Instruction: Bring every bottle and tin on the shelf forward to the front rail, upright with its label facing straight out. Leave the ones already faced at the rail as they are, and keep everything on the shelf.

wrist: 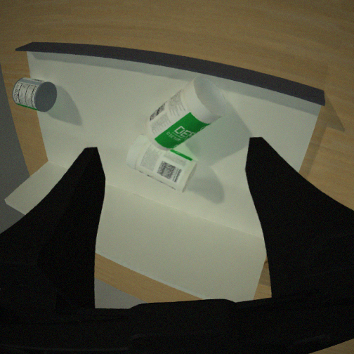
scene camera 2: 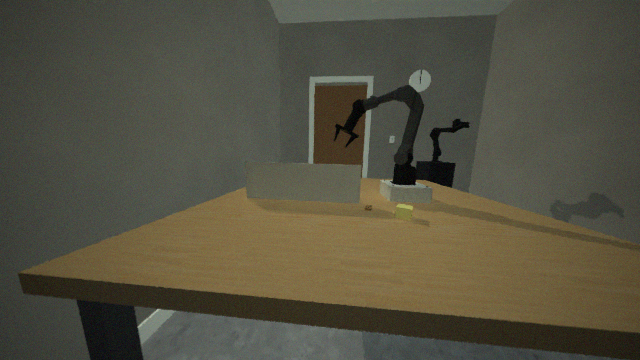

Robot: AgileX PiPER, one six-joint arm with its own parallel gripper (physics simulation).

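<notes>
My gripper [scene camera 2: 341, 143] [wrist: 174, 157] is open and empty, high above the shelf. In the wrist view, the white shelf floor [wrist: 100, 120] has a dark rail [wrist: 175, 61] along its upper edge. A large white container with a green label [wrist: 175, 127] is near the middle, its axis slanting; whether it stands cannot be told. It partly overlaps a smaller white container [wrist: 155, 162], which appears to lie on its side, barcode showing. A tin [wrist: 30, 94] at the left edge also appears to lie down, grey end facing right. In the scene view, the shelf's pale panel [scene camera 2: 300, 182] hides the goods.
A yellow block [scene camera 2: 404, 212] and a small brown object [scene camera 2: 368, 207] lie on the wooden table [scene camera 2: 300, 250] beside the shelf. My arm's pale base [scene camera 2: 407, 193] is beyond them. A second arm [scene camera 2: 436, 142] stands on a dark stand in the background.
</notes>
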